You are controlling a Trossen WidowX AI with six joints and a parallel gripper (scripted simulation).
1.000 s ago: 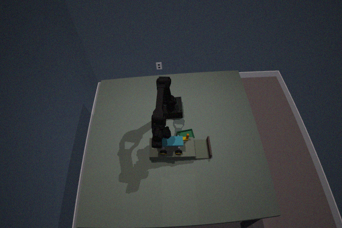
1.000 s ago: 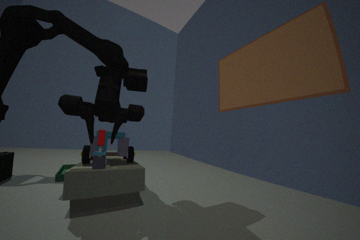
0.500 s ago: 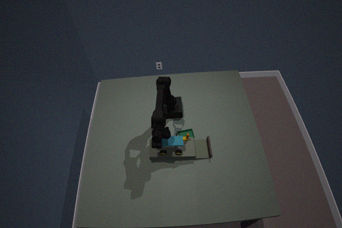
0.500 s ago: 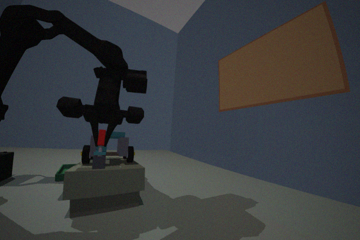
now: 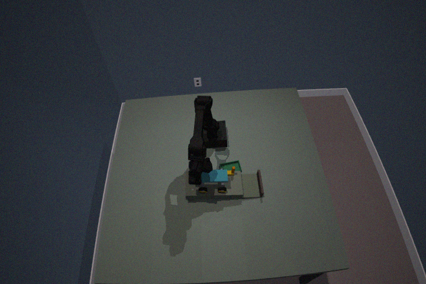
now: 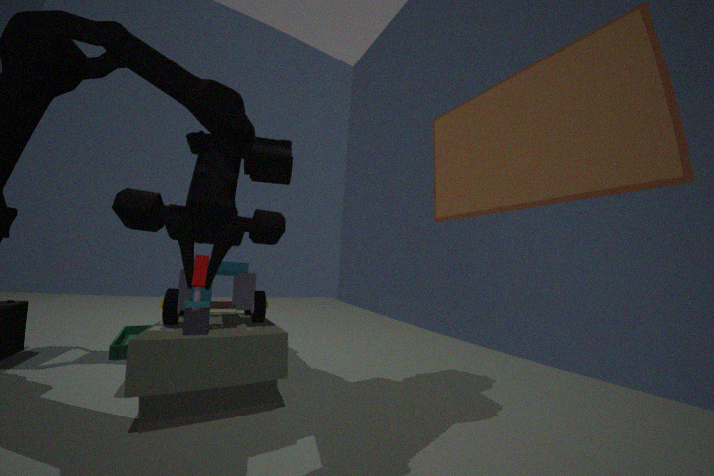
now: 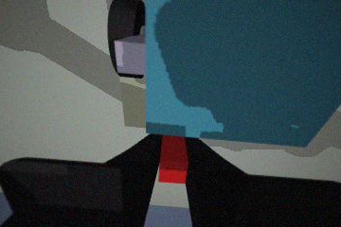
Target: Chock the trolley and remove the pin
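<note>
Right now my gripper tip is 20 cm to the right of the yellow chock and 5 cm above it. The rest, counted from my gripper tip: blue trolley 4 cm ahead, 10 cm to the left, 2 cm below; grey ramp 4 cm ahead, 11 cm to the left, 9 cm below; red-headed stop pin right at my gripper tip.
</note>
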